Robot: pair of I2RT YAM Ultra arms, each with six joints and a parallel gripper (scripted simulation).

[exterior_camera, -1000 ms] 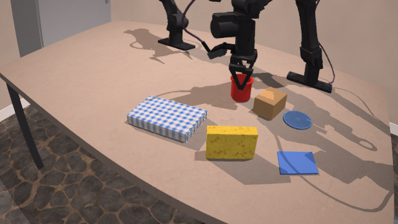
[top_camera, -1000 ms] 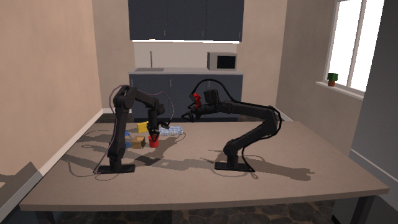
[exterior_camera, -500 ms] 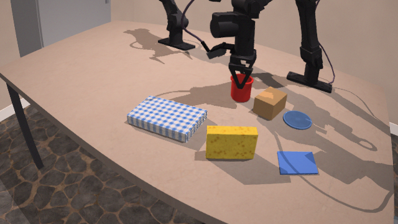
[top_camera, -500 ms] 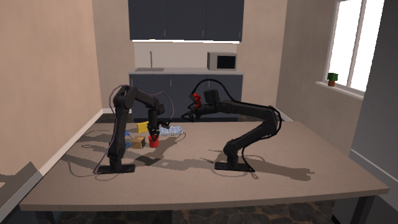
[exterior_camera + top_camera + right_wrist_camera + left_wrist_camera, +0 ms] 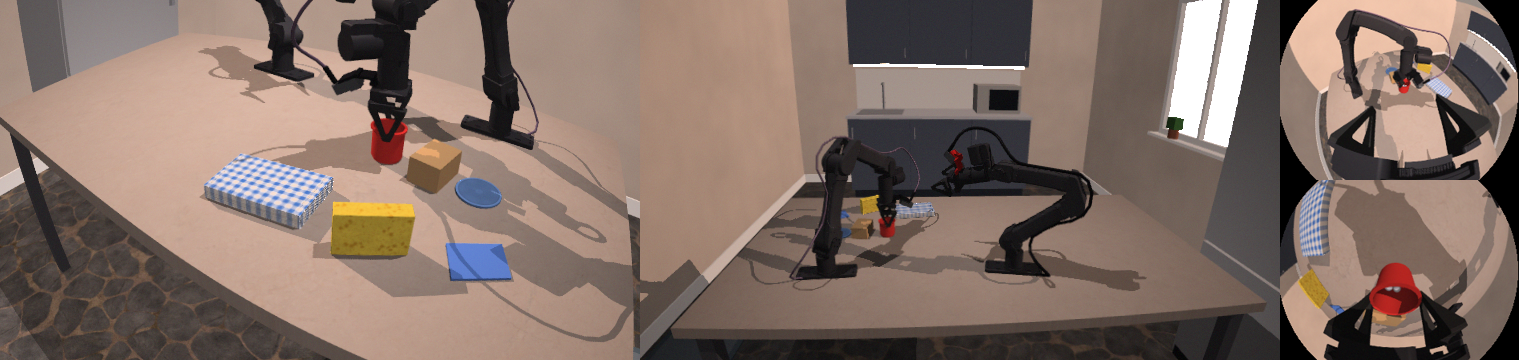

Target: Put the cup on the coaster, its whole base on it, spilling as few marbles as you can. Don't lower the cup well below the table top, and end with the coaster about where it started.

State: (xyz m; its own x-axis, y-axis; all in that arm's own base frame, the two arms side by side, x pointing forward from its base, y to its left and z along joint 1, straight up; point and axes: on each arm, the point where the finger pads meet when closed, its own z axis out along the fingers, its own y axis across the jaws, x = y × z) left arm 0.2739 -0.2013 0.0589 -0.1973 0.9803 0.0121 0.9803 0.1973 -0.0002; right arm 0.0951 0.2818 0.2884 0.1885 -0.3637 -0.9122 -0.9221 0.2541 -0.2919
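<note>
Now: the box 100 mm to the left of my left hand, 30 mm below it and 10 mm ahead of it. Round my left hand: blue square pad: 260 mm to the left, 200 mm ahead, 60 mm below; red cup: 30 mm below.
</note>
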